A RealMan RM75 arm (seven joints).
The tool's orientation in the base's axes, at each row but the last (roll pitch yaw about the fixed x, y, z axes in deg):
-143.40, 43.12, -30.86
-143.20, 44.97, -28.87
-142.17, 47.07, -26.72
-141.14, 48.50, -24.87
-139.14, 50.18, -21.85
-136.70, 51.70, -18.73
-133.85, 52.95, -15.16
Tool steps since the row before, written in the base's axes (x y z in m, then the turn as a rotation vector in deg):
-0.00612, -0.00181, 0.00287, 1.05, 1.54, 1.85
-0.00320, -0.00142, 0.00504, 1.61, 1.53, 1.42
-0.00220, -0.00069, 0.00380, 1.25, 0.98, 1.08
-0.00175, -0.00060, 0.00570, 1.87, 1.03, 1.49
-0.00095, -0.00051, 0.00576, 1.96, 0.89, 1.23
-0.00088, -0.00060, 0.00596, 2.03, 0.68, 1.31
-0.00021, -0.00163, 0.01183, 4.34, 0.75, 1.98
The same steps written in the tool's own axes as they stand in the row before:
-0.00512, 0.00428, -0.00211, -1.18, -2.34, -0.04
-0.00506, 0.00099, -0.00333, -0.53, -2.58, 0.08
-0.00391, 0.00042, -0.00207, -0.33, -1.89, -0.09
-0.00515, -0.00075, -0.00297, -0.28, -2.55, -0.43
-0.00487, -0.00144, -0.00293, 0.01, -2.44, -0.44
-0.00507, -0.00157, -0.00291, 0.03, -2.42, -0.68
-0.00931, -0.00414, -0.00624, 0.83, -4.45, -1.69

